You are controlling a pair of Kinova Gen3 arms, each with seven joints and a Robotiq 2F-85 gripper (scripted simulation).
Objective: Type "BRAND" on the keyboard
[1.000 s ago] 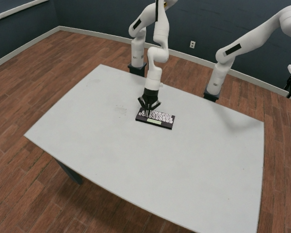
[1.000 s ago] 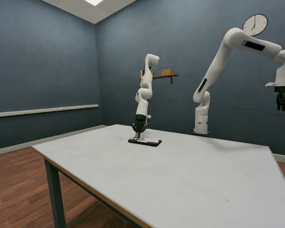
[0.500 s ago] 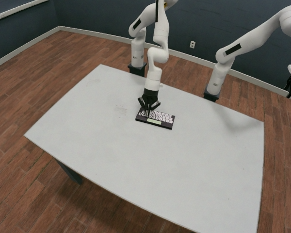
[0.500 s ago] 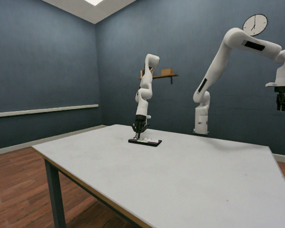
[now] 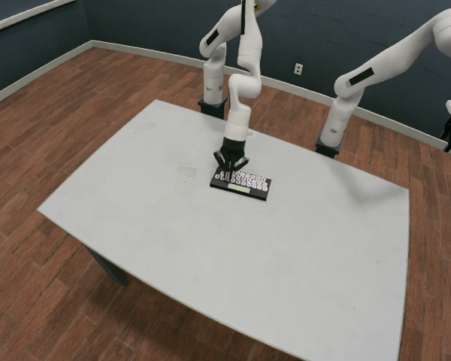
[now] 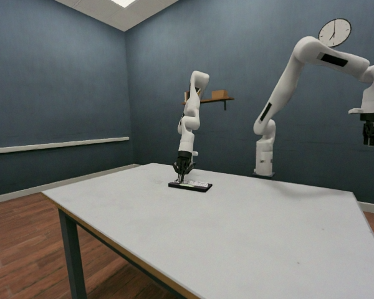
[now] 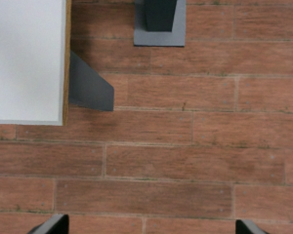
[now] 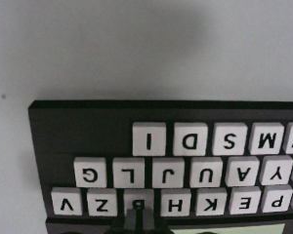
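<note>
The key lies 3 cm behind my right hand, 5 cm to the left of it and 2 cm below it.
</note>
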